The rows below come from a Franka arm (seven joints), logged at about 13 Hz.
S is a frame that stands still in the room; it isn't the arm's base.
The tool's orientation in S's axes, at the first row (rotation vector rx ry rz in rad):
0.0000, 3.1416, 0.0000
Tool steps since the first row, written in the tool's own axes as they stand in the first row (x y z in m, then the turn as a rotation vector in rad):
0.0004, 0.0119, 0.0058, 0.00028, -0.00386, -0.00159
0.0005, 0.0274, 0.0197, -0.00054, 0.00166, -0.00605
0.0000, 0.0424, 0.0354, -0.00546, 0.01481, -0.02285
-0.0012, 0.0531, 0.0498, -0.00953, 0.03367, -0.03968
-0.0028, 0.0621, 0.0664, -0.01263, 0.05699, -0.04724
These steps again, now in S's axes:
-0.0004, 0.0119, -0.0058, -0.00028, -0.00386, 0.00159
-0.0005, 0.0274, -0.0197, 0.00054, 0.00166, 0.00605
0.0000, 0.0424, -0.0354, 0.00546, 0.01481, 0.02285
0.0012, 0.0531, -0.0498, 0.00953, 0.03367, 0.03968
0.0028, 0.0621, -0.0664, 0.01263, 0.05699, 0.04724

